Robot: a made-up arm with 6 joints. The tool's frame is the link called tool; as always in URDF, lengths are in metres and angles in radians. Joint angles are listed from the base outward. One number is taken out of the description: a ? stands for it. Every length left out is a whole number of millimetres.
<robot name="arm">
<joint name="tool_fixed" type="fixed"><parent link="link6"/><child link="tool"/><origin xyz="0.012 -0.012 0" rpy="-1.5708 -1.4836 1.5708"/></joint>
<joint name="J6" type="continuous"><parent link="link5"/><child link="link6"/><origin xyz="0.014 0.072 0" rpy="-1.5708 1.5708 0"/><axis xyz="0 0 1"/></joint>
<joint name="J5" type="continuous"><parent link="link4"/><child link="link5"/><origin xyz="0.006 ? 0" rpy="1.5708 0 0"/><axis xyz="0 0 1"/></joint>
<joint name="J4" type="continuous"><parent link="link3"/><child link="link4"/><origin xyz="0.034 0.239 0" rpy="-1.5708 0 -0.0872"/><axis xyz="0 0 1"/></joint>
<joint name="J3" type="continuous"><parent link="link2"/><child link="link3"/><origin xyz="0.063 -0.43 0"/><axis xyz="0 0 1"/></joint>
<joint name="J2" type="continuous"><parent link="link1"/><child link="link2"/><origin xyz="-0.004 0.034 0" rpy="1.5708 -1.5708 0"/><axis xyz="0 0 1"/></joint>
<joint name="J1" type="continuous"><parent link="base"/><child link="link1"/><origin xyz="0.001 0.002 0.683" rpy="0 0 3.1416"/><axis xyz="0 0 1"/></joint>
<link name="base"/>
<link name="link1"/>
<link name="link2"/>
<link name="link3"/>
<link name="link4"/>
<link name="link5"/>
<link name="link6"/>
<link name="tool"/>
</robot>
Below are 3 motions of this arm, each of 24 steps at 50 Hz.
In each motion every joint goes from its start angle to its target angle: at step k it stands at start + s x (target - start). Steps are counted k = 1, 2, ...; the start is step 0. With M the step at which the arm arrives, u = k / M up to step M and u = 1 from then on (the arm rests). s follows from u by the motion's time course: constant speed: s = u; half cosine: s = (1 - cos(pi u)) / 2; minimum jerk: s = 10 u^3 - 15 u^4 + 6 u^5.
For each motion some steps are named. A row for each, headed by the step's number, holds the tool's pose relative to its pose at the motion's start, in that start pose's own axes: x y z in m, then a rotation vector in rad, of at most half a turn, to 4 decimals.
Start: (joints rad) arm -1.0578 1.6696 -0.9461 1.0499 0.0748 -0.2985
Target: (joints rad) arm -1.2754 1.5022 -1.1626 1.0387 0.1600 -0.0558
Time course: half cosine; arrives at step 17
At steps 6, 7, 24:
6: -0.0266 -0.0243 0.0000 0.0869 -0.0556 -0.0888
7: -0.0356 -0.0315 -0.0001 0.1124 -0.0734 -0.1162
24: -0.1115 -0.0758 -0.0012 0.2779 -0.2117 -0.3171

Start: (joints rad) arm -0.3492 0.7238 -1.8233 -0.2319 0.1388 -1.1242
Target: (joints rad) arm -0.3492 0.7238 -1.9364 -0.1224 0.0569 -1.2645
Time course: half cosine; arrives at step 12
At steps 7, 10, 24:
7: -0.0087 -0.0035 -0.0219 -0.0081 0.1152 -0.0419
10: -0.0136 -0.0049 -0.0322 -0.0120 0.1721 -0.0590
24: -0.0147 -0.0052 -0.0345 -0.0129 0.1848 -0.0625

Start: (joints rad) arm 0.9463 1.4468 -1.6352 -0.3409 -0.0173 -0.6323
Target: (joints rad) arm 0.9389 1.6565 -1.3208 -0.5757 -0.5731 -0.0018
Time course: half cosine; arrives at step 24
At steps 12, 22, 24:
12: 0.0449 0.0333 0.0677 0.2062 -0.1054 -0.0834
22: 0.0722 0.0680 0.1384 0.4414 -0.2773 -0.1593
24: 0.0729 0.0692 0.1410 0.4505 -0.2846 -0.1615

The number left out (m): 0.042
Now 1 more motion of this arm.
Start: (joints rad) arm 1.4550 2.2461 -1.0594 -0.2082 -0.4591 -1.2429
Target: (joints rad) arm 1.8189 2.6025 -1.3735 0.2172 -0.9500 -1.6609
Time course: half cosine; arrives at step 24
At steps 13, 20, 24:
13: 0.0720 -0.1013 0.0326 -0.1142 0.2573 -0.0989
20: 0.1050 -0.1686 0.0725 -0.1826 0.4260 -0.1124
24: 0.1097 -0.1806 0.0813 -0.1947 0.4562 -0.1105

